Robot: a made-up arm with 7 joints.
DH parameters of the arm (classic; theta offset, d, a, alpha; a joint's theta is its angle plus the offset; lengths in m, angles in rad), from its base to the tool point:
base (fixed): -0.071 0 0 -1.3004
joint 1: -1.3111 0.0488 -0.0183 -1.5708
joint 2: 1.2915 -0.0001 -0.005 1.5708
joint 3: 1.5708 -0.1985 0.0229 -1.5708
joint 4: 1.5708 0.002 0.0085 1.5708
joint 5: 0 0.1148 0.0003 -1.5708
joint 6: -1.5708 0 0.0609 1.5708
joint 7: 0 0.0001 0 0
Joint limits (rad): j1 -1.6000..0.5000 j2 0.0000..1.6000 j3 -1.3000..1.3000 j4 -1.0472..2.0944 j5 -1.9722..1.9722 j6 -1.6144..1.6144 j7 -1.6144..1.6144
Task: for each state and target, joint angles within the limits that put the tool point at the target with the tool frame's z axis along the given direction. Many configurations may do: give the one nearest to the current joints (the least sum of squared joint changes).
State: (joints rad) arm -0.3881 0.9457 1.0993 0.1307 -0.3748 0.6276 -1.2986
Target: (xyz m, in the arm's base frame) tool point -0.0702 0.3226 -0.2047 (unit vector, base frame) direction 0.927 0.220 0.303
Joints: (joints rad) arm 0.4438 0.5674 0.7898 0.4448 0.0028 0.4564 -1.2986
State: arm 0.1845 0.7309 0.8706 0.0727 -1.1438 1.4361 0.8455
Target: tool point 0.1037 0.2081 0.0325 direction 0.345 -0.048 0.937
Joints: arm 0.0487 1.2359 1.2437 -0.4955 -1.9447 1.3042 0.8455
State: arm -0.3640 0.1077 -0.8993 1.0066 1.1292 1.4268 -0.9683
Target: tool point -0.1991 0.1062 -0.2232 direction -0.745 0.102 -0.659
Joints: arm 0.2860 0.0000 -0.3574 1.8782 0.5711 1.6094 -0.9683
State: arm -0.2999 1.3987 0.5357 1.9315 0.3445 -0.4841 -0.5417
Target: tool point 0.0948 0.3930 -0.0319 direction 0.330 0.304 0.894
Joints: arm -1.0798 1.6000 0.7039 2.0926 0.1748 -0.0339 -0.5417
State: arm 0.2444 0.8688 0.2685 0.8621 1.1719 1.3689 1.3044
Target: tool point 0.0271 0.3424 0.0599 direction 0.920 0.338 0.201
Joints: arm 0.3228 1.2416 1.0796 0.1592 1.1872 1.2652 1.3044
